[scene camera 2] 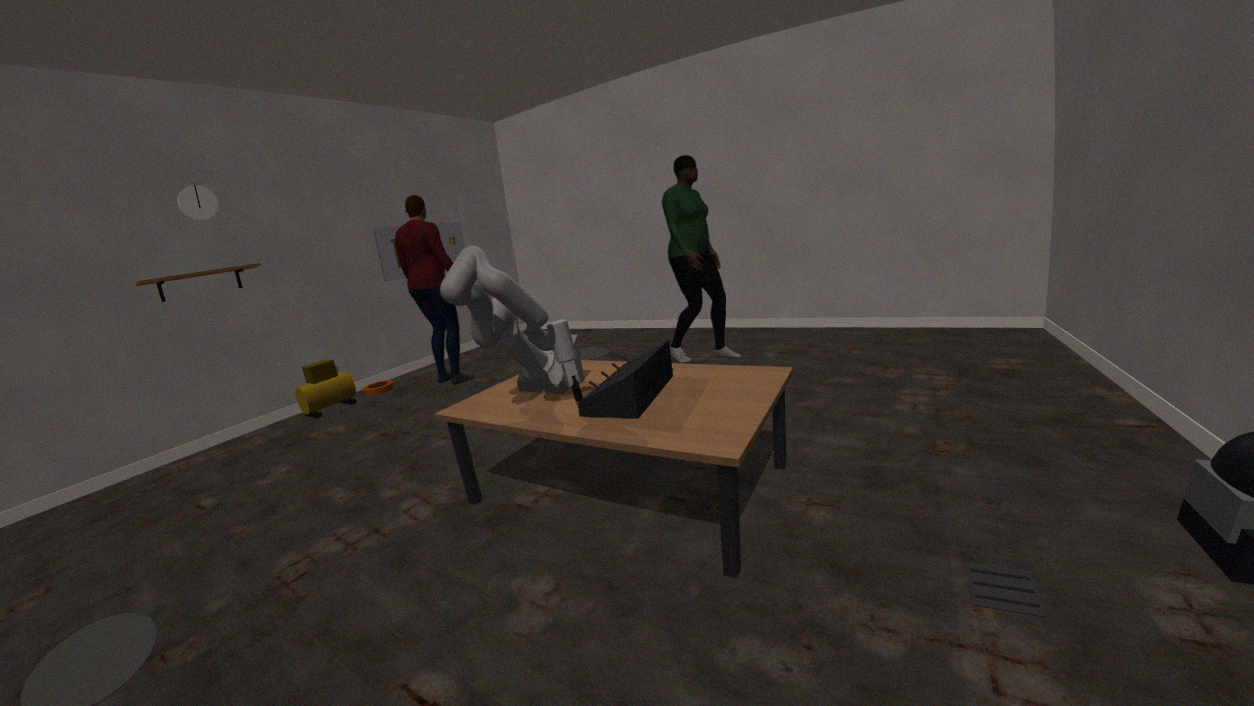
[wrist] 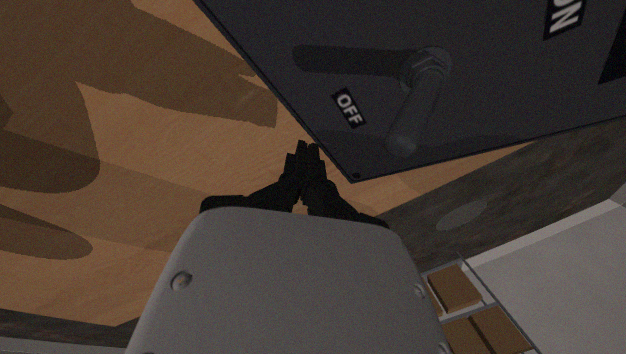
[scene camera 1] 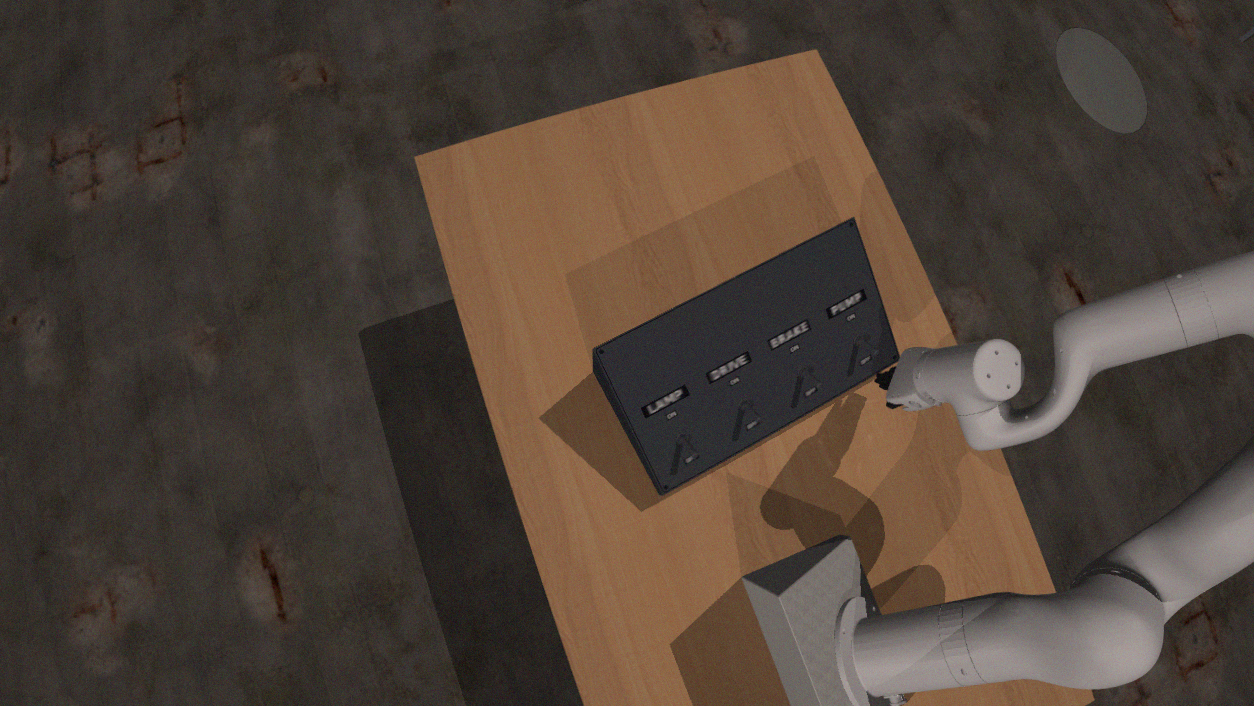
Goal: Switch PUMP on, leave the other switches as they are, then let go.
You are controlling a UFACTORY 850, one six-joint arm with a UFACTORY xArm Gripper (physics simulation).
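Scene:
Dark sloped switch panel: [wrist: 508, 79] and [scene camera 1: 863, 319] are the same spot.

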